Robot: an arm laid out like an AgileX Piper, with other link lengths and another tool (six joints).
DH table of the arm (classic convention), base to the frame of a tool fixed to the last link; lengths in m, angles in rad. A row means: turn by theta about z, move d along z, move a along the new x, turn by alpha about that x. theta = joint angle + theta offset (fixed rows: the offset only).
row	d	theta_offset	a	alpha
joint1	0.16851	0	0	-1.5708
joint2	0	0.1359	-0.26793	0
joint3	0	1.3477	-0.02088	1.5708
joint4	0.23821	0	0	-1.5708
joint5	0	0	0	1.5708
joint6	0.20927	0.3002	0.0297	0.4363
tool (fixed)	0.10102	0	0	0
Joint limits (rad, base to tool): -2.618..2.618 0..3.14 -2.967..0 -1.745..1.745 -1.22..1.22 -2.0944..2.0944
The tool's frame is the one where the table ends.
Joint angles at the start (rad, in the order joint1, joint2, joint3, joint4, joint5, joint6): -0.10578, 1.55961, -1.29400, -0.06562, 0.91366, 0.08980
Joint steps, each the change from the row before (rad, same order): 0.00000, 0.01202, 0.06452, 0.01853, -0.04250, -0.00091; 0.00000, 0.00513, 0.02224, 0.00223, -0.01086, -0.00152; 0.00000, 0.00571, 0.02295, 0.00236, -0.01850, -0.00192; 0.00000, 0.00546, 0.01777, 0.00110, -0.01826, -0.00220; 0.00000, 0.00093, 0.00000, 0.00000, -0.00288, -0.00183; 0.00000, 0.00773, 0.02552, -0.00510, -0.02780, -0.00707; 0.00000, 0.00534, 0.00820, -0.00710, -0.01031, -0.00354; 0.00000, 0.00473, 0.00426, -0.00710, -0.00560, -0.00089; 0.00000, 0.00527, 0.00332, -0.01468, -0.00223, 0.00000
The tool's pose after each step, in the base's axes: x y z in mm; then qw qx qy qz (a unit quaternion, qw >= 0). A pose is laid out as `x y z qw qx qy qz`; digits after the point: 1 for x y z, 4 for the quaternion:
356.4 -78.4 105.3 0.1665 0.2708 0.9278 -0.1950
351.9 -77.4 97.1 0.1586 0.2689 0.9297 -0.1955
349.2 -76.4 89.3 0.1538 0.2673 0.9310 -0.1954
348.0 -76.0 83.2 0.1516 0.2658 0.9318 -0.1955
348.8 -76.1 83.1 0.1527 0.2650 0.9318 -0.1955
347.3 -77.3 75.0 0.1515 0.2595 0.9328 -0.1987
346.9 -79.1 71.7 0.1511 0.2556 0.9332 -0.2022
346.5 -80.7 69.4 0.1504 0.2529 0.9334 -0.2055
345.3 -84.1 67.3 0.1490 0.2485 0.9334 -0.2120

